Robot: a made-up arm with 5 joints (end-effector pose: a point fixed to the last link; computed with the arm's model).
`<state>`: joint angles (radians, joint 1 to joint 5).
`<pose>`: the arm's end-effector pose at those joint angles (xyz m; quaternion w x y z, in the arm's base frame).
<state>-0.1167 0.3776 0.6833 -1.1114 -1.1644</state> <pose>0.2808 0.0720 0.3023 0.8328 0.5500 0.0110 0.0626</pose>
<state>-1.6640 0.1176 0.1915 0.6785 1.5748</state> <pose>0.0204 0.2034 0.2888 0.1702 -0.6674 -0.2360 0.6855</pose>
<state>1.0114 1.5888 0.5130 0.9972 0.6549</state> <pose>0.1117 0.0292 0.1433 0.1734 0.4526 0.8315 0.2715</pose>
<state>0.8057 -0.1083 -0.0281 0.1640 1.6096</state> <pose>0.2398 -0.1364 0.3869 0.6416 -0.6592 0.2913 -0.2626</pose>
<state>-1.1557 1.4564 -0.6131 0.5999 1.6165</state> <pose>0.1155 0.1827 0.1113 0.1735 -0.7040 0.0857 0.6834</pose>
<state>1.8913 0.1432 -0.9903 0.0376 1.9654</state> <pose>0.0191 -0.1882 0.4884 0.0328 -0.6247 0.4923 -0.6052</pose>
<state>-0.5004 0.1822 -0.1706 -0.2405 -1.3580</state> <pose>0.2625 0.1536 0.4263 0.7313 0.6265 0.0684 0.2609</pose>
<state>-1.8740 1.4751 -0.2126 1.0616 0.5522</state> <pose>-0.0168 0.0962 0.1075 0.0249 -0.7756 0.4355 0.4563</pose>
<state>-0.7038 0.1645 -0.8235 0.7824 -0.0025</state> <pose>0.1984 0.1933 0.4426 0.9370 -0.0201 0.0583 0.3440</pose>
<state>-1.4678 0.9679 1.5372 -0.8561 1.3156</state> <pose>0.0337 0.0289 0.1649 0.0983 -0.6974 0.1534 0.6932</pose>
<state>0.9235 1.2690 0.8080 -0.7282 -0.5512</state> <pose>0.1777 -0.0529 0.1116 0.5972 0.4580 0.4432 -0.4870</pose>
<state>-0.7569 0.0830 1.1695 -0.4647 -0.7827</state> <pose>0.1658 0.1680 0.2531 0.8473 0.1962 0.4598 0.1794</pose>
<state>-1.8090 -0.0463 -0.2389 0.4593 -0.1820</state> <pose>-0.0421 0.2122 0.4234 0.6194 -0.0121 0.1247 0.7750</pose>
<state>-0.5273 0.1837 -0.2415 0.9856 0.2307</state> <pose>0.2347 0.1692 0.3374 0.8443 -0.2152 0.4023 0.2812</pose>
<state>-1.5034 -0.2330 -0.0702 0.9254 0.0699</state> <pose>0.0227 0.2065 0.3999 0.6877 -0.2332 0.2008 0.6575</pose>
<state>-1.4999 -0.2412 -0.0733 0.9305 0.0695</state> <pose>0.0233 0.2055 0.4016 0.6897 -0.2307 0.1991 0.6568</pose>
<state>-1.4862 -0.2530 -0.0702 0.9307 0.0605</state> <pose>0.0259 0.2049 0.4034 0.6962 -0.2235 0.2006 0.6520</pose>
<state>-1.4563 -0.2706 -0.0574 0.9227 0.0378</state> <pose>0.0317 0.2048 0.4056 0.7098 -0.2084 0.2066 0.6403</pose>
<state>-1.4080 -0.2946 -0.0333 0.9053 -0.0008</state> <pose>0.0411 0.2049 0.4080 0.7308 -0.1840 0.2173 0.6204</pose>
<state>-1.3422 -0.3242 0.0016 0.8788 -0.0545</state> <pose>0.0539 0.2047 0.4106 0.7574 -0.1501 0.2312 0.5919</pose>
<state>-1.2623 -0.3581 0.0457 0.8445 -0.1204</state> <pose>0.0694 0.2035 0.4132 0.7869 -0.1080 0.2461 0.5555</pose>
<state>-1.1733 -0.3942 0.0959 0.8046 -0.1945</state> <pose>0.0865 0.2009 0.4156 0.8159 -0.0597 0.2596 0.5131</pose>
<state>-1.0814 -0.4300 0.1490 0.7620 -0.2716</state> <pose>0.1040 0.1966 0.4177 0.8416 -0.0087 0.2700 0.4677</pose>
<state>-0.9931 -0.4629 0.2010 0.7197 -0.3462</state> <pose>0.1203 0.1910 0.4193 0.8621 0.0410 0.2764 0.4227</pose>
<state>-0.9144 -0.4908 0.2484 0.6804 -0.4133</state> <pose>0.1345 0.1848 0.4203 0.8769 0.0858 0.2792 0.3817</pose>
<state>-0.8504 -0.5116 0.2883 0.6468 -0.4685</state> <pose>0.1457 0.1791 0.4207 0.8864 0.1224 0.2798 0.3478</pose>
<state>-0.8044 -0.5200 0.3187 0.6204 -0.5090</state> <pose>0.1542 0.1751 0.4197 0.8916 0.1478 0.2816 0.3224</pose>
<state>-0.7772 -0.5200 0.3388 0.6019 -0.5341</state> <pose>0.1596 0.1730 0.4181 0.8938 0.1625 0.2842 0.3064</pose>
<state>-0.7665 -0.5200 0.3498 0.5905 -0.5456</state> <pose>0.1618 0.1722 0.4172 0.8945 0.1693 0.2849 0.3001</pose>
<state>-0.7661 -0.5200 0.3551 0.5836 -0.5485</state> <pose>0.1620 0.1723 0.4169 0.8944 0.1709 0.2846 0.2997</pose>
